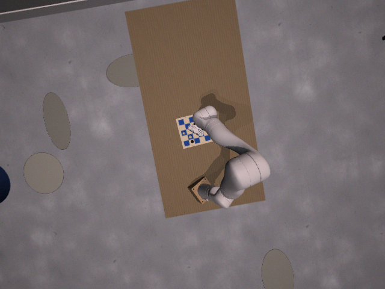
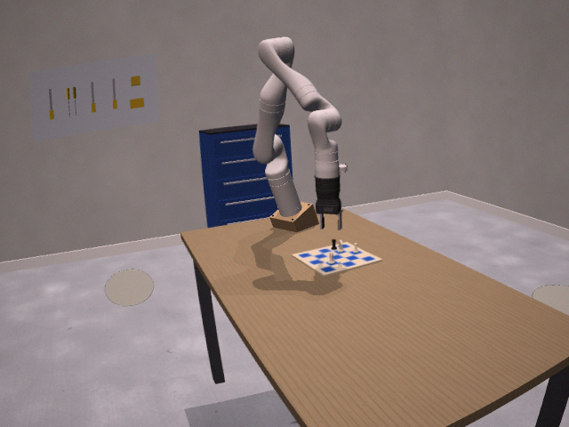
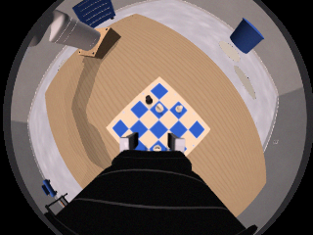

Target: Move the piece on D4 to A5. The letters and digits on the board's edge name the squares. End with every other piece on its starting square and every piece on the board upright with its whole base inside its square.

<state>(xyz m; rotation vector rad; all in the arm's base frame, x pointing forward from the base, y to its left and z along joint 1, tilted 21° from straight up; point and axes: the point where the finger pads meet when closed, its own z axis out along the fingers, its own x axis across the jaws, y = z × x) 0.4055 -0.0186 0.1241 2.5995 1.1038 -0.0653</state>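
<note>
The white piece is 3 cm ahead of my hand, 2 cm to the right of it and 10 cm below it. From my hand the other things lie so: blue-and-cream chessboard 2 cm to the left, 12 cm below; then black piece 8 cm behind, 5 cm to the left, 10 cm below.
</note>
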